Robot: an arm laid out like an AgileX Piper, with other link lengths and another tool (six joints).
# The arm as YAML. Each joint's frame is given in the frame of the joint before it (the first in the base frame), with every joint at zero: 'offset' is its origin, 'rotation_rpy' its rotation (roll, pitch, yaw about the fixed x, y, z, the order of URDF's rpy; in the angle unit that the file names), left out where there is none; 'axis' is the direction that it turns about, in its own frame. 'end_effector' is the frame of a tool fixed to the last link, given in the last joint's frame.
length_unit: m
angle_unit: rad
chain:
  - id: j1
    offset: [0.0, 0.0, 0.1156]
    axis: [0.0, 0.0, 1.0]
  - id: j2
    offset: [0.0, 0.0, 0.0]
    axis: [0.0, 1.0, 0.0]
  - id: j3
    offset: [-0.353, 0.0, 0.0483]
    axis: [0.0, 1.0, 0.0]
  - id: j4
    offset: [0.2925, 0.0, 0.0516]
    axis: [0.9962, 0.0, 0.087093]
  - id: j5
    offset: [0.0, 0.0, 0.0]
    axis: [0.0, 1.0, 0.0]
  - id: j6
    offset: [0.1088, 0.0, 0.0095]
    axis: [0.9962, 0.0, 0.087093]
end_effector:
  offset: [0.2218, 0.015, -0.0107]
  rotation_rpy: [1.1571, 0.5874, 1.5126]
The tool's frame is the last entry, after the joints.
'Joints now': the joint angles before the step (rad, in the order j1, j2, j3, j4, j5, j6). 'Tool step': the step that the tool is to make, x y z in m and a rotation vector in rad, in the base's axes. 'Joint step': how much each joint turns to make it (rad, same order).
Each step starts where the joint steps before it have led.
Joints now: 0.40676 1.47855 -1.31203 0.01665 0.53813 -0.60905
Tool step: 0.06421 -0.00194 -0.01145 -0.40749 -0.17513 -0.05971
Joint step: 0.21175 0.20207 -0.11455 -0.87663 0.09900 0.55615
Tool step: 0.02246 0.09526 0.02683 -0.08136 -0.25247 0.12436
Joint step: 0.16404 0.11388 0.00068 -0.58755 -0.02326 0.46011
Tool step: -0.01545 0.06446 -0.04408 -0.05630 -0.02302 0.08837
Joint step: 0.09587 0.09603 0.02897 -0.18755 0.02271 0.17038
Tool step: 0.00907 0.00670 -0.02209 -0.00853 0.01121 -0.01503
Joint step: 0.00069 0.05928 -0.02910 -0.01133 0.01416 0.02584
